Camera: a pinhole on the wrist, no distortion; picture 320 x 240 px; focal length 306.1 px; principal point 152.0 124.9 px. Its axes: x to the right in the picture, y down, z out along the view. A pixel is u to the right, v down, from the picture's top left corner.
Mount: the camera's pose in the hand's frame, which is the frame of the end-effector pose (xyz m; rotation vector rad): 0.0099 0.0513 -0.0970 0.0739 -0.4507 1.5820
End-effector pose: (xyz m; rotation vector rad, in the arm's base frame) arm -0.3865 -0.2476 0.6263 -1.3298 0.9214 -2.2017
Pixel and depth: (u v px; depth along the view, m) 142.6 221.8 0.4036
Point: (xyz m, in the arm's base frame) -0.0806 -0.1313 0.6439
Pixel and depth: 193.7 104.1 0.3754
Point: -0.1225 -0.2851 0.6981
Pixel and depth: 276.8 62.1 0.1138
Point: -0.3631 -0.2992 0.5962
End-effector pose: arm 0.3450 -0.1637 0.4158 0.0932 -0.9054 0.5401
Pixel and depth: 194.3 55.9 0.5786
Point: 0.0211 -0.3653 0.7302
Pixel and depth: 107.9 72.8 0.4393
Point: 0.1934 -0.3915 0.6177
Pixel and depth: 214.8 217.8 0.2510
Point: 0.1796 -0.2381 0.3993
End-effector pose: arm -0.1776 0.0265 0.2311 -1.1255 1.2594 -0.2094
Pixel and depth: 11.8 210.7 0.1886
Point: -0.1367 0.0540 0.3466
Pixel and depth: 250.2 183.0 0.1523
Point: -0.1762 0.1162 0.2252
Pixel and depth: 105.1 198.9 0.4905
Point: 0.0715 0.2472 0.4686
